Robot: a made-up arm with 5 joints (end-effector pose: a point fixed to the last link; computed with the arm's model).
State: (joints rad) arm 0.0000 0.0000 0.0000 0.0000 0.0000
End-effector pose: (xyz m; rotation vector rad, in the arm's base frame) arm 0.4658 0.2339 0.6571 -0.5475 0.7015 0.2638
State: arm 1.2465 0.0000 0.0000 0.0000 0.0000
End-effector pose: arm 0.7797 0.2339 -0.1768 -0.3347 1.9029 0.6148
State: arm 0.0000 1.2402 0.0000 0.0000 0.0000
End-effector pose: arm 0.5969 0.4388 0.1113 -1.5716 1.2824 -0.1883
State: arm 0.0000 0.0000 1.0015 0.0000 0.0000
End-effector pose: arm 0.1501 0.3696 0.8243 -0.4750 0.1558 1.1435
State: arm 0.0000 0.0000 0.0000 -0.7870 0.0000
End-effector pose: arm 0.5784 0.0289 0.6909 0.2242 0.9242 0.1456
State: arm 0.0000 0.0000 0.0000 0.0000 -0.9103
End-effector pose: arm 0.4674 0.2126 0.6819 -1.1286 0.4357 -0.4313
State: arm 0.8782 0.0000 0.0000 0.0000 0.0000
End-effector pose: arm 0.8018 0.2339 0.1019 -0.4174 1.5497 0.5134
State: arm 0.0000 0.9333 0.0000 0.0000 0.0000
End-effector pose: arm 0.5857 0.4526 0.2675 -1.3175 1.1488 -0.0626
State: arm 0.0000 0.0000 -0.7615 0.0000 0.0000
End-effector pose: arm 0.5284 -0.0414 0.5685 -0.5392 1.0418 -0.4487
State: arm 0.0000 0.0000 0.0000 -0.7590 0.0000
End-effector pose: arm 0.5759 0.0371 0.6924 0.1963 0.9177 0.1502
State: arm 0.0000 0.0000 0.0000 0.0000 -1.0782
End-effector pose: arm 0.4657 0.2110 0.6877 -1.2264 0.3755 -0.5633
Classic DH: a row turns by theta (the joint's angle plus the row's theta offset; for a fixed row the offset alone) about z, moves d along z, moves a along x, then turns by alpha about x. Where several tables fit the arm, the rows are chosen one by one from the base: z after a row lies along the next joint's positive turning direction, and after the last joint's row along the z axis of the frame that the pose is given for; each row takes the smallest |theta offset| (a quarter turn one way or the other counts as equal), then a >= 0, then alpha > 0; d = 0 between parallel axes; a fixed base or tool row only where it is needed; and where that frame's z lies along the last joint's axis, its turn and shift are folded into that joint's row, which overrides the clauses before.
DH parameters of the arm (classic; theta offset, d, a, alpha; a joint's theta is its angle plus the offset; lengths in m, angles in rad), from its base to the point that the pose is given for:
base (fixed): 0 0.0218 0.0428 -1.5708
joint 1: 1.4674 0.1112 -0.1574 -1.2241
joint 2: 1.5412 0.0994 0.0383 -2.1179
joint 3: 0.595 0.5289 0.0942 1.3251
joint 4: 0.5017 -0.0818 -0.1387 -2.2071
joint 5: -0.4383 0.4651 -0.0028 0.3926
tool (fixed): 1.7553 -0.097 0 0

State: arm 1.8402 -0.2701 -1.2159 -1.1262 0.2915
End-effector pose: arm 0.5196 -0.5491 -0.3468 -0.0721 2.1396 -1.6881
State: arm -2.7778 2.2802 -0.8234 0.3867 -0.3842
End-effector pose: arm -0.4465 0.0877 0.2249 0.6069 1.1093 -2.5819
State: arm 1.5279 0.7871 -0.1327 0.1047 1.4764
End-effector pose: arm 0.3506 0.4425 -0.4709 0.6654 2.9600 0.5519
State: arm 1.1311 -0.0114 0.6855 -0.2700 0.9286
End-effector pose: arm 0.8706 0.3439 0.1193 1.2670 1.5417 1.3187
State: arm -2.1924 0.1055 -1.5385 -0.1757 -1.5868
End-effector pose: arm -0.7019 -0.2750 -0.0909 0.8424 0.5887 -2.1364
